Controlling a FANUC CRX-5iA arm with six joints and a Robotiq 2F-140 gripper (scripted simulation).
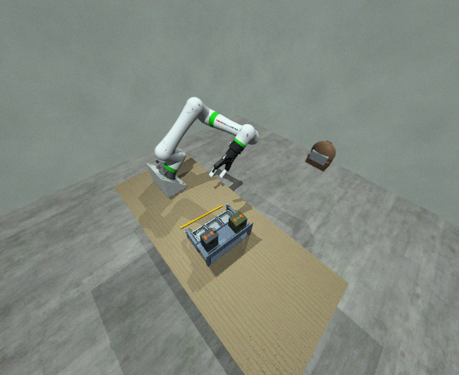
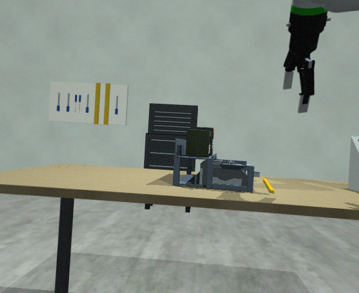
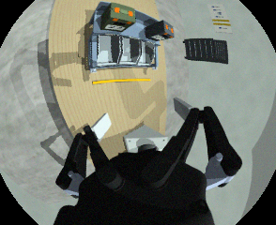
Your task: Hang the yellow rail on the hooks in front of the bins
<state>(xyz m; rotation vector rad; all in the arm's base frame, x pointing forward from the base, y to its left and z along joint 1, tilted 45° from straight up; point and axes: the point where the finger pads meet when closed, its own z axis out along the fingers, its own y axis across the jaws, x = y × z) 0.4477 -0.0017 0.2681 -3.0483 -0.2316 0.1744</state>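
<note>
The yellow rail lies 30 mm ahead of my hand, 180 mm to the right of it and 320 mm below it.
</note>
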